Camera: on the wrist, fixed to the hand. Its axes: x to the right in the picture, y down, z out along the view.
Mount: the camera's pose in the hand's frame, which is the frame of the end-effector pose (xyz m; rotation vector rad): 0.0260 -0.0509 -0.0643 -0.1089 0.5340 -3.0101
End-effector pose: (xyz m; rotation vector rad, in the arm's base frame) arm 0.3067 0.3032 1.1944 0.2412 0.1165 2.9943
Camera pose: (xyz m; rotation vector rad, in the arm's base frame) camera 0.2772 0.3529 1.1307 -0.4243 0.1144 -0.0204
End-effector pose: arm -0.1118 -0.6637 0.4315 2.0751 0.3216 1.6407
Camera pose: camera -0.1616 -0.5940 0.4394 -0.4554 1.7788 -0.1650
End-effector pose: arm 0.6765 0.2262 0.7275 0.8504 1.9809 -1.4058
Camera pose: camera 0.6158 0.2793 0.7573 1.4520 -0.9418 0.4952
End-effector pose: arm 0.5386 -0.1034 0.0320 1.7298 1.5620 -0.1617
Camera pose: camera 0.4741 -0.0468 0.0381 1.6842 -2.2254 0.7185
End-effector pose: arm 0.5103 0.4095 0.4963 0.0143 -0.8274 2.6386
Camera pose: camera 0.5106 0.4926 0.4742 0.2396 -0.0158 -0.3115
